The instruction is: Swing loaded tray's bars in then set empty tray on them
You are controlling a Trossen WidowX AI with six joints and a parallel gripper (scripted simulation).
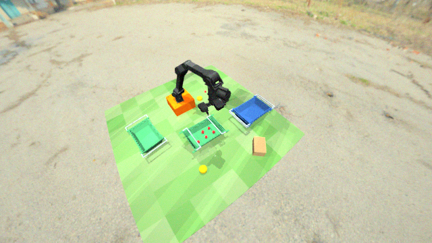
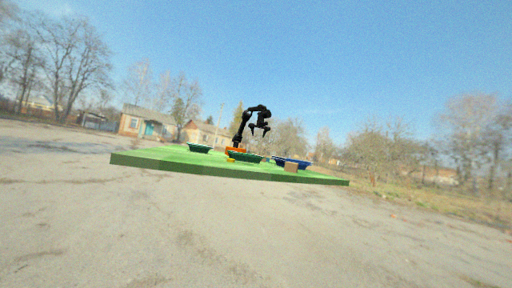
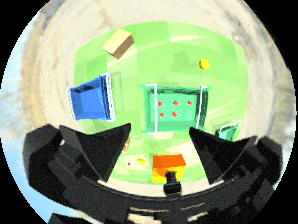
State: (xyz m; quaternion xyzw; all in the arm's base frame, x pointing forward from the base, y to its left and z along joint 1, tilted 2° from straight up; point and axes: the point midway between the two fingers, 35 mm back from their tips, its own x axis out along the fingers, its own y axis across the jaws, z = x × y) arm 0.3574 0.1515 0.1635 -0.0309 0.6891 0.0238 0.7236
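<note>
The green tray is 17 cm behind my gripper tip, 49 cm to the right of it and 17 cm below it. The rest, counted from my gripper tip: small box: 23 cm behind, 14 cm to the left, 20 cm below; then cyan cube: 32 cm behind, 20 cm to the left, 19 cm below.
</note>
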